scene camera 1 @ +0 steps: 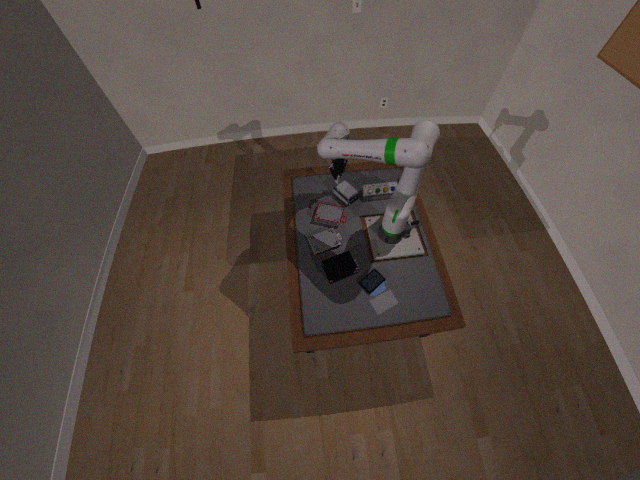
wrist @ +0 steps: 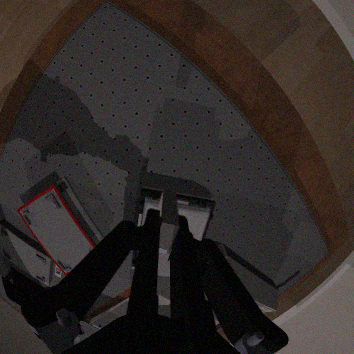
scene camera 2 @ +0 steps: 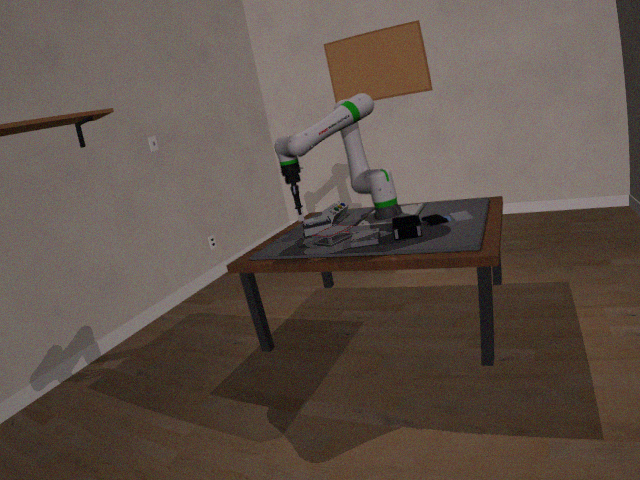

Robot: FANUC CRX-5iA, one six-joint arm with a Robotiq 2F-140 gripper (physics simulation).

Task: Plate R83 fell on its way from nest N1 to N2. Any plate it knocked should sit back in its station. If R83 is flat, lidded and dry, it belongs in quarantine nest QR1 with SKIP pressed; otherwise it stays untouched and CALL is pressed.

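Places are measured from the arm's base along level axes (x ahead, y right, z down), in centimetres.
Pixels of known places: gripper, fingertip midpoint: (scene camera 1: 337,182) (wrist: 165,202) (scene camera 2: 301,220); arm's base at its link origin: (scene camera 1: 390,233) (scene camera 2: 388,215).
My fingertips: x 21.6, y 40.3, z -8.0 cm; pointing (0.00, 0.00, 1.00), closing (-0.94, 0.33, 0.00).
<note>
Ahead of a thing's pixels: the offset from my fingertips to its middle. "spot": to the spot under its first point.
My gripper (scene camera 1: 337,179) (scene camera 2: 301,219) (wrist: 165,202) is shut and empty, pointing down at the edge of a pale block-like unit @(dx -4.5, dy -5.9, dz +1.8 cm) (scene camera 1: 345,191) (scene camera 2: 316,223) (wrist: 198,220). Contact is unclear, and the fingers hide part of the unit in the wrist view. A pale station with a red outline @(dx +10.5, dy -18.7, dz +5.7 cm) (scene camera 1: 328,212) (wrist: 54,232) sits beside it, followed by a grey station @(dx +18.2, dy -35.6, dz +6.6 cm) (scene camera 1: 326,239) (scene camera 2: 366,236) (wrist: 31,255). The button box (scene camera 1: 378,190) (scene camera 2: 338,208) has coloured buttons. A small dark plate-like piece @(dx -0.5, dy -65.8, dz +7.3 cm) (scene camera 1: 372,280) (scene camera 2: 435,219) lies by a blue piece @(spot: dx -2.3, dy -71.1, dz +8.0 cm) (scene camera 1: 378,289). Labels, lid and wetness are unreadable.
A black tray-like block @(dx +14.5, dy -54.1, dz +4.9 cm) (scene camera 1: 339,266) (scene camera 2: 406,227) stands between the grey station and the small dark piece. A pale square @(spot: dx -2.4, dy -78.2, dz +7.2 cm) (scene camera 1: 383,301) (scene camera 2: 460,215) lies near the blue piece. The arm base stands on a white board (scene camera 1: 413,249). The table has a wooden edge (scene camera 1: 379,335) (scene camera 2: 361,262).
</note>
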